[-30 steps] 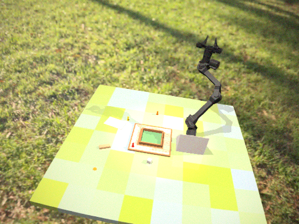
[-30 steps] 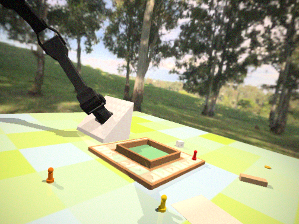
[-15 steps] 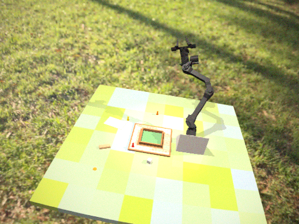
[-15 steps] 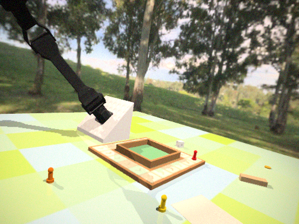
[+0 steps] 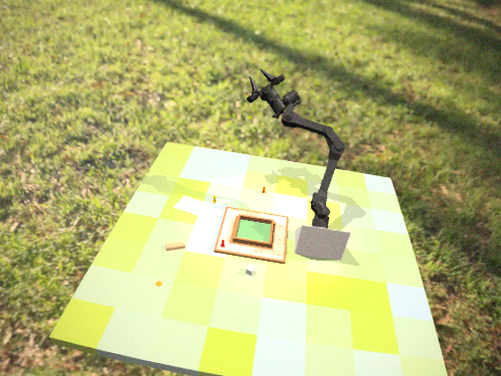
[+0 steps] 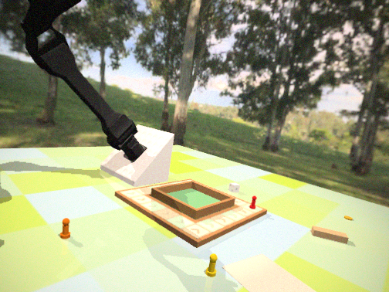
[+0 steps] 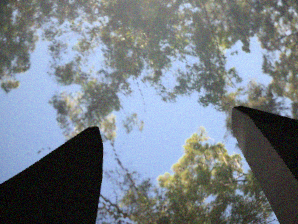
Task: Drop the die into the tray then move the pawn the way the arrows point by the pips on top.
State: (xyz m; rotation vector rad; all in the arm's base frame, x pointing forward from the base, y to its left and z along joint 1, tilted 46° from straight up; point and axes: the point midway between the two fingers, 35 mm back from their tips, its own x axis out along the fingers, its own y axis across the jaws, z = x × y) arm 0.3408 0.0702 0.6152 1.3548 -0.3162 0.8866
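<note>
My gripper tip is 63 cm to the right of the white die, 54 cm above it and 15 cm past it. Also, from my gripper tip: yellow pawn (54 cm below, 25 cm to the left, 9 cm ahead); orange pawn (54 cm below, 12 cm behind, 10 cm to the left); red pawn (53 cm to the left, 53 cm below, 2 cm behind).
</note>
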